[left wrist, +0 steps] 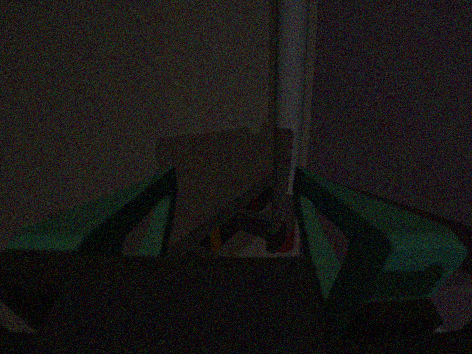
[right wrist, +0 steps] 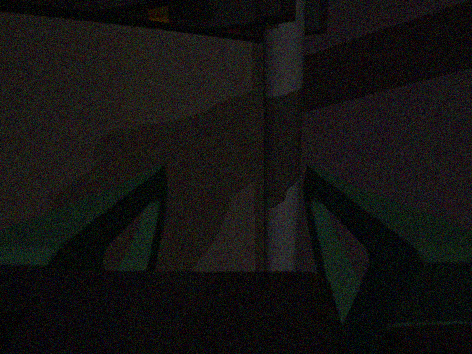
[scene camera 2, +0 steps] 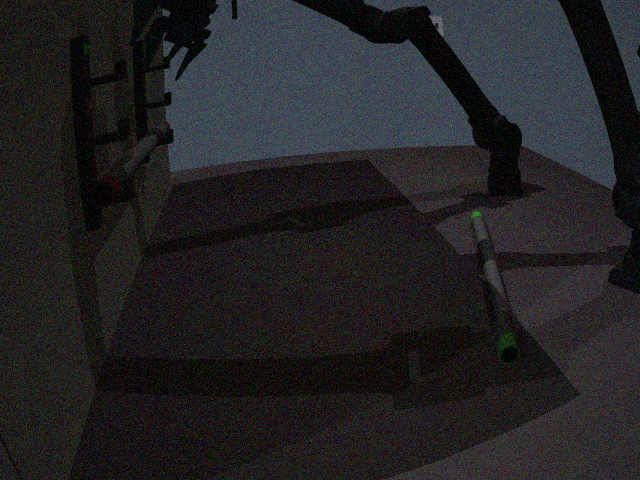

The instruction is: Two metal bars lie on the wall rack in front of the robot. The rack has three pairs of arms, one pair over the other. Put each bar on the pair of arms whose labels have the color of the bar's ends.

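Frame: origin at the left arm's base, x left, y ahead, z down, level; metres.
Seen in the pictures: left gripper, between the fingertips: [left wrist: 235, 176] [scene camera 2: 148, 53]; right gripper, between the fingertips: [right wrist: 235, 177] [scene camera 2: 161, 74]; right arm's base, origin of its link: [scene camera 2: 504, 188].
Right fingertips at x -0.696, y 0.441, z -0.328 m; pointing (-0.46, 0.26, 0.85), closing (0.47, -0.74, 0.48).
Note:
Pixels of each thing's middle, then the offset from my right fingertips to it. "spot": a spot on its surface instead. Level surfaces: height alone.
- pale bar with green ends, middle of its body: [scene camera 2: 490, 269] dx +0.462, dy -0.286, dz +0.316 m
- pale bar, middle of its body: [right wrist: 280, 266] [left wrist: 292, 22] [scene camera 2: 140, 152] dx +0.106, dy +0.084, dz +0.116 m
- wall rack, middle of its body: [left wrist: 246, 230] [scene camera 2: 101, 127] dx +0.270, dy +0.191, dz +0.046 m
- green label, a spot on its surface: [scene camera 2: 86, 47] spot: dx +0.264, dy +0.205, dz -0.063 m
- dark mat, height of its surface: dz +0.328 m
- table, height of its surface: dz +0.328 m
A pale bar with green ends [scene camera 2: 493, 279] lies slanted at the right of the scene view, by the mat's right edge, away from the rack. The other pale bar [scene camera 2: 139, 155] [left wrist: 292, 60] [right wrist: 284, 60] has red ends and rests across the lowest pair of arms on the wall rack [scene camera 2: 80, 124]. A green label [scene camera 2: 86, 47] shows near the top arm and a faint red one [scene camera 2: 90, 107] near the middle arm. My left gripper [left wrist: 235, 176] and my right gripper [right wrist: 235, 177] are both open, with no bar between their fingers; the red-ended bar passes beyond each.
The wall [scene camera 2: 36, 258] stands at the left, behind the rack. A dark mat [scene camera 2: 289, 289] lies on the table [scene camera 2: 584, 372] below. The arm shadows cross the mat. An orange patch [left wrist: 215, 240] [right wrist: 158, 14] shows in both wrist views. The picture is dark and grainy.

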